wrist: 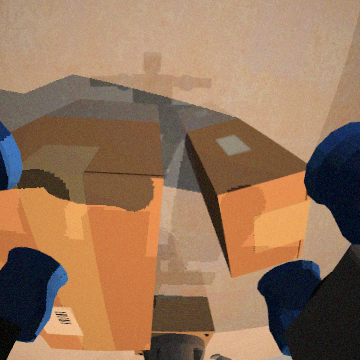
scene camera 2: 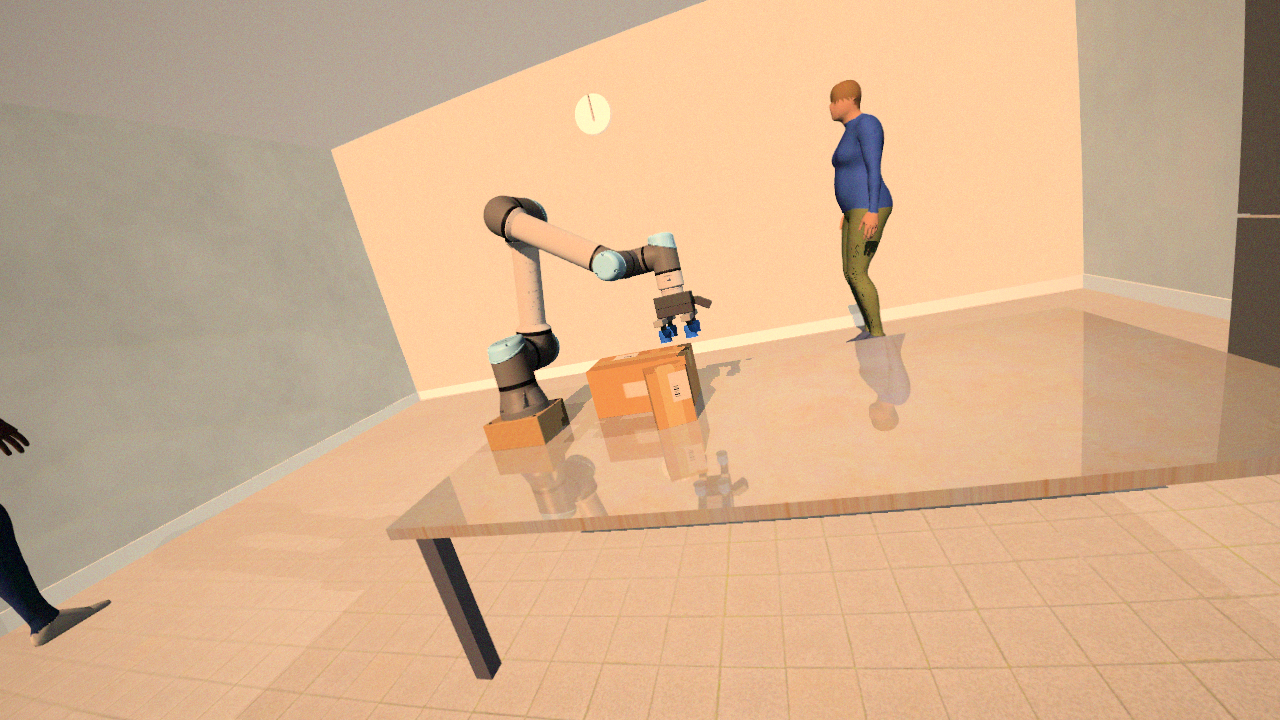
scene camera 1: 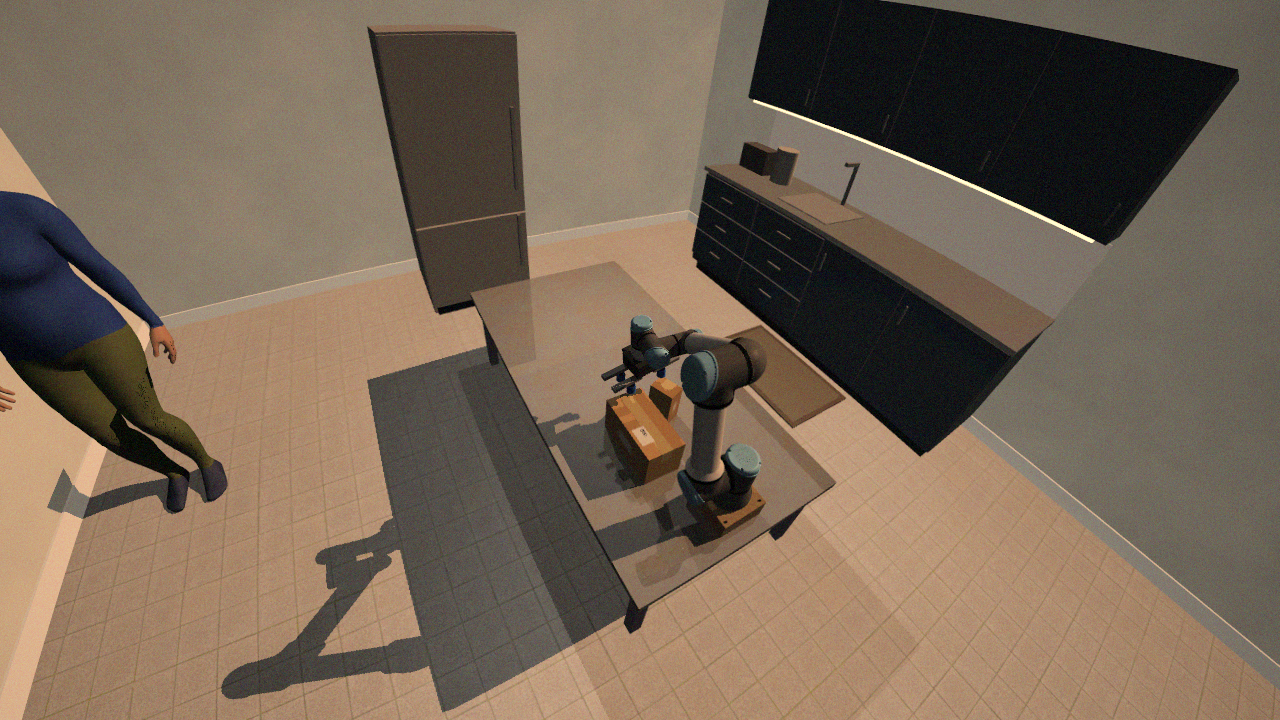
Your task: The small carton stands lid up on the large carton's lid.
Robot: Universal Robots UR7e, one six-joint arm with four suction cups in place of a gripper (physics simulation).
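Places are measured from the arm's base along level axes (x ahead, y left, z up), in metres.
Pixels of known places: hand, tool point: (wrist: 160, 232) (scene camera 2: 681, 336); arm's base, link origin: (wrist: 173, 344) (scene camera 2: 525, 411) (scene camera 1: 729, 490).
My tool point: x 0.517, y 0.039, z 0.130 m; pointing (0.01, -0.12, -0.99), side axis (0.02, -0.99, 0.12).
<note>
Ahead of a thing's pixels: the offset from my tool point to its top centre. Level surfaces: height alone.
The large carton {0.155 m back, 0.082 m left, 0.056 m down} (scene camera 1: 657, 461) (scene camera 2: 617, 394) (wrist: 130, 250) stands on the table, its taped top facing up. The small carton {0.055 m back, 0.093 m right, 0.052 m down} (scene camera 1: 666, 404) (scene camera 2: 671, 398) (wrist: 262, 220) stands upright on the table beside it, a strip of tape on its top and a label on one side. In the wrist view a gap shows between the two cartons. My gripper (scene camera 1: 642, 380) (scene camera 2: 679, 331) (wrist: 167, 230) hangs above the cartons, its blue suction cups pointing down. It is open, and the cups carry no carton. The cartons' undersides are hidden.
The table {0.210 m down} (scene camera 1: 581, 304) (scene camera 2: 984, 402) bears the arm's wooden base block (scene camera 1: 744, 510) (scene camera 2: 521, 429) (wrist: 182, 312), close to the large carton. A person in blue (scene camera 1: 53, 259) (scene camera 2: 861, 170) stands away from the table. Another person's leg (scene camera 2: 22, 573) shows at the left edge of scene camera 2.
</note>
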